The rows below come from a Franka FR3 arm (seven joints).
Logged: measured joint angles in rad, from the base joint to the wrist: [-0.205 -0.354 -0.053 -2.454 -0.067 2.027 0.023]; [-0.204 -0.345 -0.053 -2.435 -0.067 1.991 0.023]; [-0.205 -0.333 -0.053 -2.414 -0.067 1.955 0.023]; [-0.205 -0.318 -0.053 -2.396 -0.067 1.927 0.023]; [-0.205 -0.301 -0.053 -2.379 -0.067 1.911 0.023]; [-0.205 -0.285 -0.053 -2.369 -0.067 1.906 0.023]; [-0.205 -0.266 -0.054 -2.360 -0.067 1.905 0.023]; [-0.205 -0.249 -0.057 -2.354 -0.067 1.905 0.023]
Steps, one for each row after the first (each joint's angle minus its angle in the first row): [0.001 0.009 0.000 0.019 0.000 -0.036 0.000]; [0.000 0.021 0.000 0.040 0.000 -0.072 0.000]; [0.000 0.036 0.000 0.058 0.000 -0.100 0.000]; [0.000 0.053 0.000 0.075 0.000 -0.116 0.000]; [0.000 0.069 0.000 0.085 0.000 -0.121 0.000]; [0.000 0.088 -0.001 0.094 0.000 -0.122 0.000]; [0.000 0.105 -0.004 0.100 0.000 -0.122 0.000]
